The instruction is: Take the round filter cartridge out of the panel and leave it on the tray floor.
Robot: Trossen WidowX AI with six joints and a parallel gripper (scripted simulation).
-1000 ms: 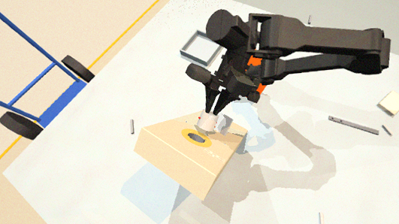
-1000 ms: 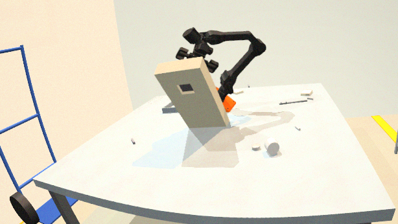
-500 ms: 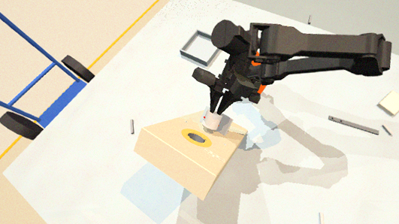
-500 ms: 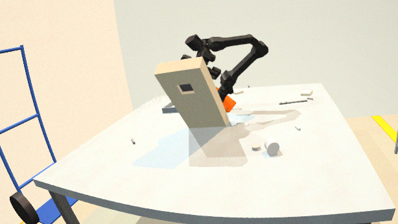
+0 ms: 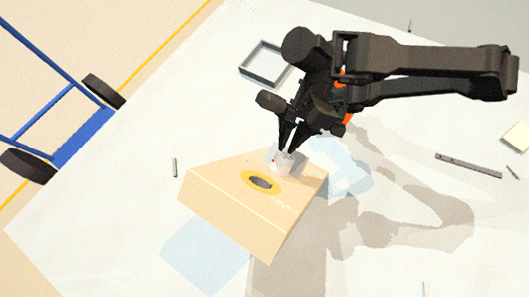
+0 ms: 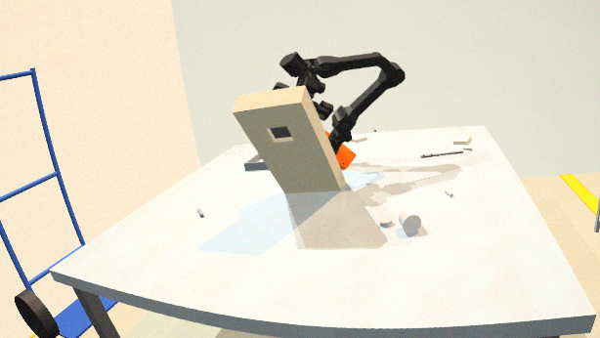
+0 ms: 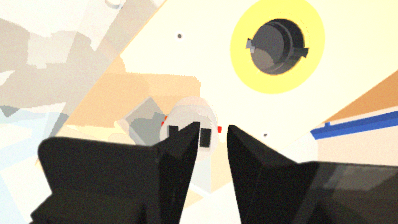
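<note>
My gripper tip is 30 mm above the white round filter cartridge and 10 mm short of it. The rest, counted from my gripper tip: grey tray (360 mm behind, 270 mm to the right, 210 mm below); then tan service panel (50 mm below, 50 mm ahead).
</note>
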